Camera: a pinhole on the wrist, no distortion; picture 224 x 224 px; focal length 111.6 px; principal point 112.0 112.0 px. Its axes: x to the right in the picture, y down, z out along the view. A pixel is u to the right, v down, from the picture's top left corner.
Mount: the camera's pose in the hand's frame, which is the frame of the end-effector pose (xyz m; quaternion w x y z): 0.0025 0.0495 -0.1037 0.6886 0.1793 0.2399 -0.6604
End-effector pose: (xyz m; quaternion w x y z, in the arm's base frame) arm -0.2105 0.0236 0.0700 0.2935 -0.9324 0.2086 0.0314
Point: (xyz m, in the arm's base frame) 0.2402 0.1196 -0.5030
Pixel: 41 194
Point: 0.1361 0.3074 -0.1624
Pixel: 104 151
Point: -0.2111 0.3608 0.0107
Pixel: 119 70
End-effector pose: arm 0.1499 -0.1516 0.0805 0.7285 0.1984 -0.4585 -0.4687
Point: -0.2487 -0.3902 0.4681
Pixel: 60 167
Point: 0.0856 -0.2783 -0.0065
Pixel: 176 132
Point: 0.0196 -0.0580 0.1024
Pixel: 65 55
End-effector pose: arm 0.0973 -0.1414 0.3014 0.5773 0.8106 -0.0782 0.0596
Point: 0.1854 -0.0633 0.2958
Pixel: 191 200
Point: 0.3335 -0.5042 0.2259
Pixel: 55 163
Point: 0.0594 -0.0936 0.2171
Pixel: 161 55
